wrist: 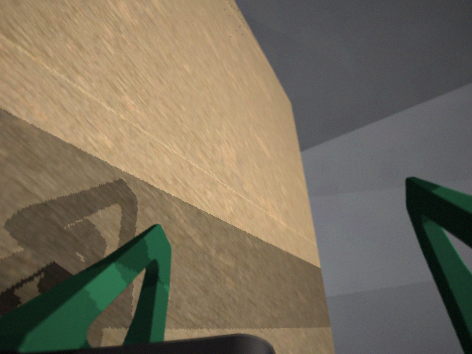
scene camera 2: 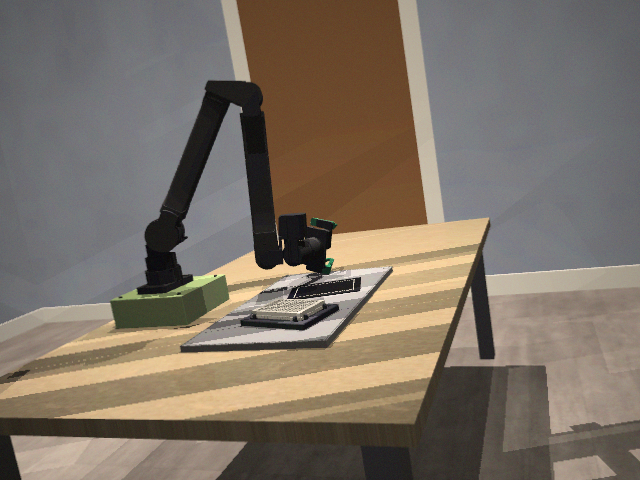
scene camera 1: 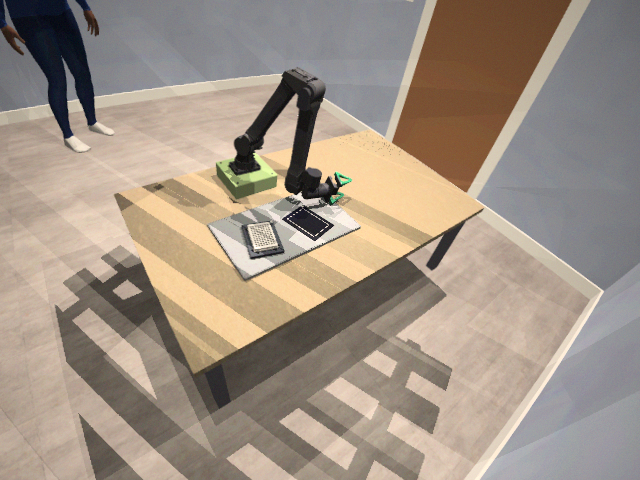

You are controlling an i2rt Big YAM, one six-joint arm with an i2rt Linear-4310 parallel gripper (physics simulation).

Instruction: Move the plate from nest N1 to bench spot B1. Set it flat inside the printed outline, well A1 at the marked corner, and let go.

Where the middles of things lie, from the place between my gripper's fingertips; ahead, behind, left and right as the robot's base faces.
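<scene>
Measured from my hand, the dark mat with white outline [scene camera 2: 347,285] is 70 mm below, and it is also 50 mm ahead and 230 mm to the right. The white well plate [scene camera 2: 283,309] is 50 mm below my hand, 430 mm to the right of it and 60 mm ahead of it.
</scene>
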